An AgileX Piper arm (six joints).
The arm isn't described. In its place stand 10 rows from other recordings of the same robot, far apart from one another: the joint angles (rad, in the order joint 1, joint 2, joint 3, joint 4, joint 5, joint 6), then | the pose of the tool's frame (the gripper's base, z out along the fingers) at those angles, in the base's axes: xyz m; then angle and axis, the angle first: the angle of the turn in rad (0 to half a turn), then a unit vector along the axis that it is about.
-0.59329, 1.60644, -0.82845, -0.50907, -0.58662, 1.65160 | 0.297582, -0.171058, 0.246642, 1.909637, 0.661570, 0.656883, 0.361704
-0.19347, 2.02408, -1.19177, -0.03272, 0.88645, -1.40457 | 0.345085, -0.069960, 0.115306, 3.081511, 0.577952, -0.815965, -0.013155
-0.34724, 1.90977, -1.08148, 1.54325, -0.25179, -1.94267 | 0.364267, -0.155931, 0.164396, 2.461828, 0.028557, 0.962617, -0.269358
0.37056, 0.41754, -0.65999, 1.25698, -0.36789, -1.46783 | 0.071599, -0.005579, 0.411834, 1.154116, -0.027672, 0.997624, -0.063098
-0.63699, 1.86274, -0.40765, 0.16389, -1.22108, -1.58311 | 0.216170, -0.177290, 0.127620, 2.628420, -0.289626, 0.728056, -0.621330
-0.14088, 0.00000, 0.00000, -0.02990, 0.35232, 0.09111 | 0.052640, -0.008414, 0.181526, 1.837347, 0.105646, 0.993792, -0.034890
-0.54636, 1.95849, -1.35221, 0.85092, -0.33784, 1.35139 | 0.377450, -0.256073, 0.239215, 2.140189, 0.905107, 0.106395, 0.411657
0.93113, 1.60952, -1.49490, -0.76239, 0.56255, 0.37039 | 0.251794, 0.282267, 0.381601, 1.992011, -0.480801, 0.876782, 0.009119
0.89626, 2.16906, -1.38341, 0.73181, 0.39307, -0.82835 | 0.259624, 0.361960, 0.116288, 2.709581, -0.512987, 0.828604, 0.224188
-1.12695, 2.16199, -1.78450, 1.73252, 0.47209, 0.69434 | 0.258281, -0.448080, 0.268428, 2.374008, 0.829766, -0.021568, 0.557694
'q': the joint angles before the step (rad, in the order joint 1, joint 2, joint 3, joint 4, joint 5, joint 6). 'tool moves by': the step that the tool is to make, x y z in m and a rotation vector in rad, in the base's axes. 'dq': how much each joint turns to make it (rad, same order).
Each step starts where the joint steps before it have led.
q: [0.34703, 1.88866, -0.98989, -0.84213, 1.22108, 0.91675]
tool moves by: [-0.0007, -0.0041, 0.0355, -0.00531, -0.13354, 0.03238]
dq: [-0.00016, -0.11047, -0.00014, -0.06520, -0.00009, 0.01822]
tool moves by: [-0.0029, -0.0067, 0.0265, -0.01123, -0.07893, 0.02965]
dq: [-0.00994, -0.08247, 0.00005, -0.04820, 0.00017, -0.01553]
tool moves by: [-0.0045, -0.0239, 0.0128, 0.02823, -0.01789, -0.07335]
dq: [-0.08020, -0.04994, -0.00019, 0.02534, 0.00011, -0.03249]
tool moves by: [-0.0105, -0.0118, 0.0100, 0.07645, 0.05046, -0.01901]
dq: [-0.05216, -0.05661, 0.00049, 0.09833, -0.00020, -0.12123]
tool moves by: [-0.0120, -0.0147, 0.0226, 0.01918, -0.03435, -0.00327]
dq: [-0.04967, -0.08801, -0.00008, 0.01572, -0.00006, -0.07381]
